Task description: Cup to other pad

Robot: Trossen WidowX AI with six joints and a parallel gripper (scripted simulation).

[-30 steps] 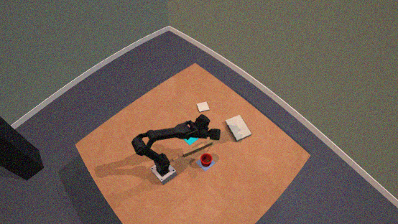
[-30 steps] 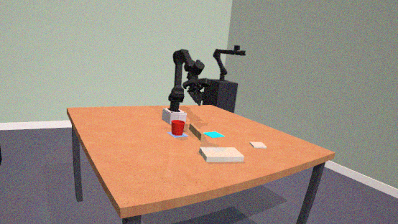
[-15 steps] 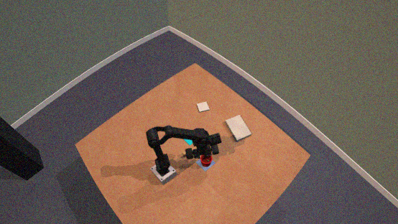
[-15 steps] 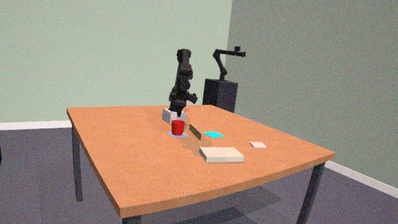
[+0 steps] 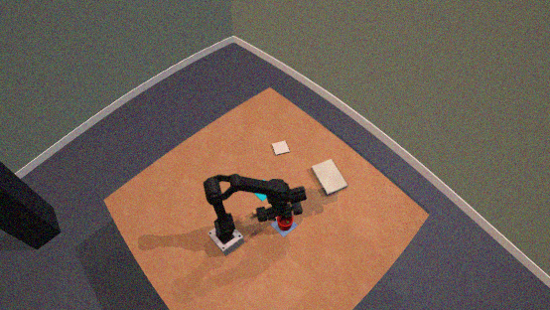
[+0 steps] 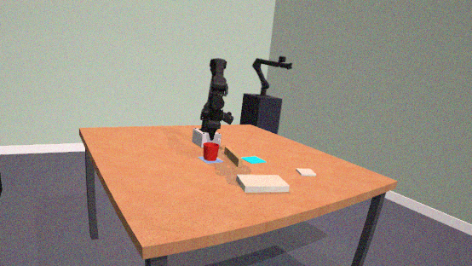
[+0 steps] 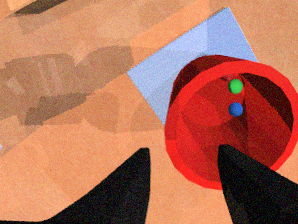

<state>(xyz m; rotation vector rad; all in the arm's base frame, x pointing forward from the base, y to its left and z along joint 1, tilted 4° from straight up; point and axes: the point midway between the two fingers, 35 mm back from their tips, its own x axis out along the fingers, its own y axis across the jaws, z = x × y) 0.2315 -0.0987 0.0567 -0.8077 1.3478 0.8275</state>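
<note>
My gripper tip is now 5 cm above the red cup, 3 cm short of it and 2 cm to the left of it. Round my gripper tip: cyan pad (20 cm to the left, 10 cm below, 8 cm ahead); then blue marble (7 cm below, 4 cm ahead, 3 cm to the right); then light blue pad (10 cm below, 2 cm ahead, 1 cm to the right).
</note>
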